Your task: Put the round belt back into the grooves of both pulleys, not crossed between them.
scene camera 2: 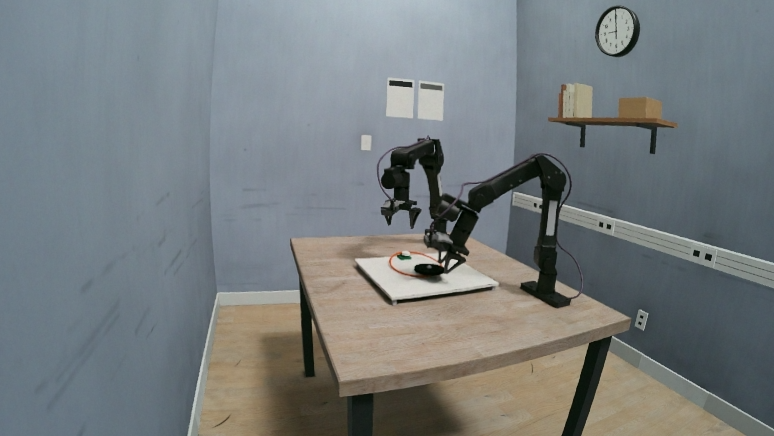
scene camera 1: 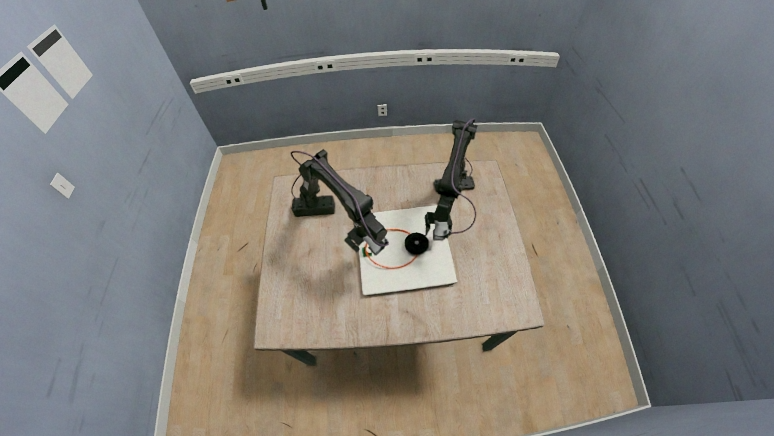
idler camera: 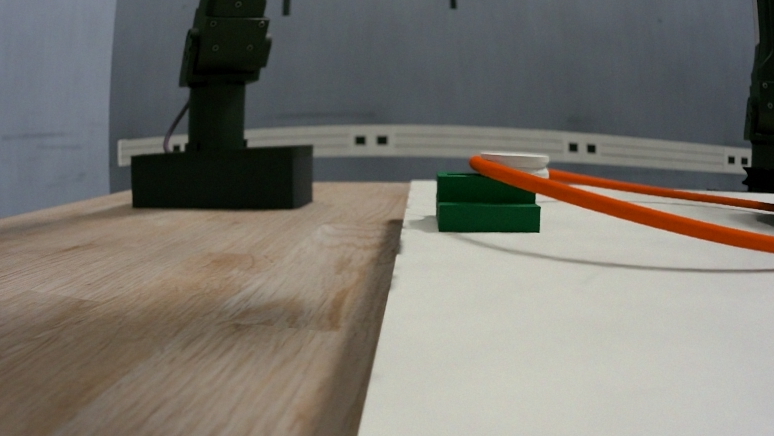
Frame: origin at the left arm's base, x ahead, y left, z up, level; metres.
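Where they show: left gripper, between the fingertips: [scene camera 2: 442,268] [scene camera 1: 432,236]; right gripper, between the fingertips: [scene camera 2: 400,227] [scene camera 1: 364,242]; left arm's base, origin of its link: [scene camera 2: 544,293]; right arm's base, origin of its link: [scene camera 1: 312,203] [idler camera: 215,159].
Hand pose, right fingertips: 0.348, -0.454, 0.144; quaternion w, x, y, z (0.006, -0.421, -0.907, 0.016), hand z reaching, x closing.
Things, the pixels of their centre, and the offset from my right fingertips, as dx, dy, dz. "spot": a spot on its surface instead. Level surfaces: height alone.
- orange round belt, middle of its body: [idler camera: 687,204] [scene camera 2: 416,264] [scene camera 1: 392,248] -0.023, +0.108, -0.114
- small white pulley, middle of its body: [idler camera: 515,165] [scene camera 2: 405,253] -0.021, +0.014, -0.099
- green block, a spot on its surface: [idler camera: 487,217] [scene camera 2: 398,257] spot: +0.000, -0.001, -0.118
- large black pulley, middle of its body: [scene camera 2: 429,268] [scene camera 1: 416,242] -0.024, +0.211, -0.095
- white board, height of its surface: dz -0.124
- wooden table, height of its surface: dz -0.153
The orange round belt [scene camera 1: 391,267] [scene camera 2: 390,263] [idler camera: 622,210] lies as a wide open loop, with no crossing showing. One end passes around the outer side of the small white pulley [scene camera 2: 406,253] [idler camera: 514,159] above the green block [scene camera 2: 404,257] [idler camera: 487,217]. The other end reaches the large black pulley [scene camera 1: 416,243] [scene camera 2: 428,269], where its seating in the groove cannot be made out. My left gripper [scene camera 1: 427,231] [scene camera 2: 446,267] is part open, low beside the black pulley's edge, holding nothing visible. My right gripper [scene camera 1: 368,246] [scene camera 2: 400,223] is wide open and empty, above the small pulley.
The white board [scene camera 1: 406,284] [scene camera 2: 460,287] [idler camera: 541,352] carries both pulleys and lies on the wooden table [scene camera 1: 314,324] [scene camera 2: 352,346] [idler camera: 162,324]. The right arm's black base [scene camera 1: 313,205] [idler camera: 222,178] and the left arm's base [scene camera 2: 545,294] stand along the table's far side in scene camera 1.
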